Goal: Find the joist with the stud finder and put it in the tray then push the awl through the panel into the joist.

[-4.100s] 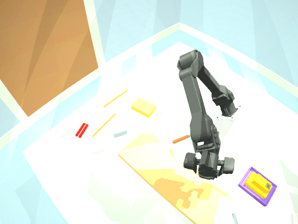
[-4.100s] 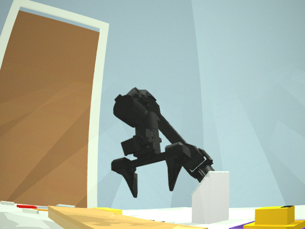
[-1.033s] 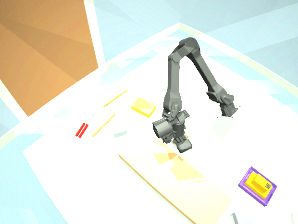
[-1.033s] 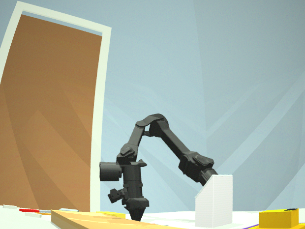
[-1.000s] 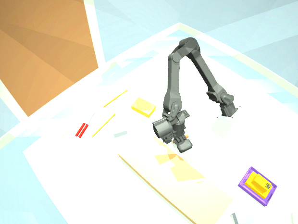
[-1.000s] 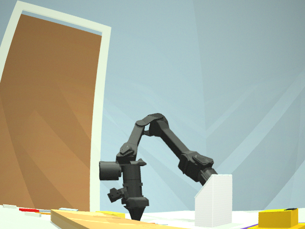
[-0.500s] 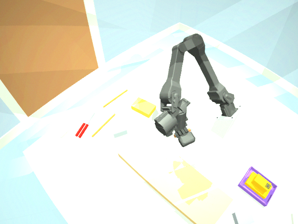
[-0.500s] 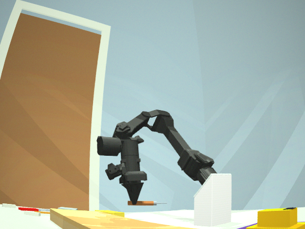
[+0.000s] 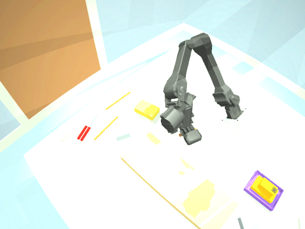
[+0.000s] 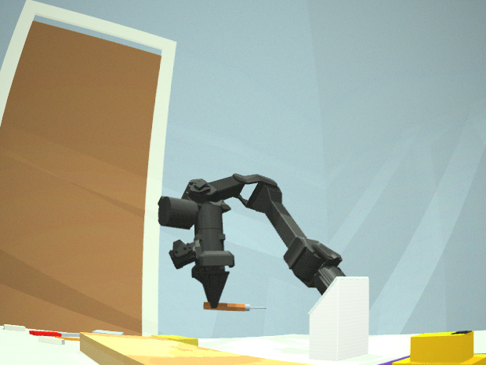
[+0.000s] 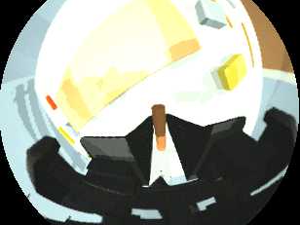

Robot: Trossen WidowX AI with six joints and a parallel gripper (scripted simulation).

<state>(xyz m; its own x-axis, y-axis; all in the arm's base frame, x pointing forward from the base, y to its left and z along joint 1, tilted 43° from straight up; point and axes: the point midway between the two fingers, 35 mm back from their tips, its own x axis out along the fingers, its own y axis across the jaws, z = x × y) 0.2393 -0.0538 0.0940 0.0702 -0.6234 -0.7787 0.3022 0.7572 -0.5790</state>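
Now: gripper tip 5 cm past the awl and 2 cm to the right of it. From my gripper tip the other things lie so: purple tray 12 cm behind, 43 cm to the left, 10 cm below; yellow block 2 cm behind, 26 cm to the right, 10 cm below; yellow stud finder 12 cm behind, 45 cm to the left, 6 cm below.
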